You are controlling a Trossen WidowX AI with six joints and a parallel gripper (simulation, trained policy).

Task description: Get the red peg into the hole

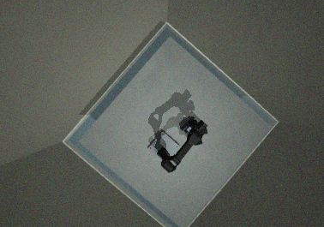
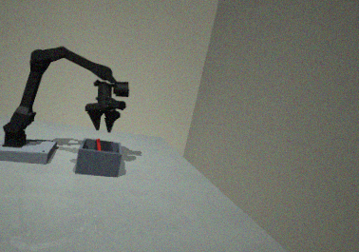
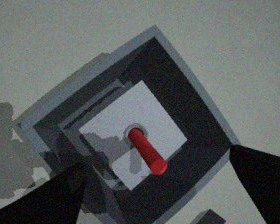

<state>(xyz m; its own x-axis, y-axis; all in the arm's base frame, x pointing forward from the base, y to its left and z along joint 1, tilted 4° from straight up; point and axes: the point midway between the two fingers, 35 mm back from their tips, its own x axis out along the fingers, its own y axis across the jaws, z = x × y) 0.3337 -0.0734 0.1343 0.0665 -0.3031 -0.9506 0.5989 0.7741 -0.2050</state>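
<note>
My gripper tip is now 70 mm above the red peg, 10 mm to the left of it and 10 mm past it. The rest, counted from my gripper tip: grey box 130 mm below, 10 mm to the right.
</note>
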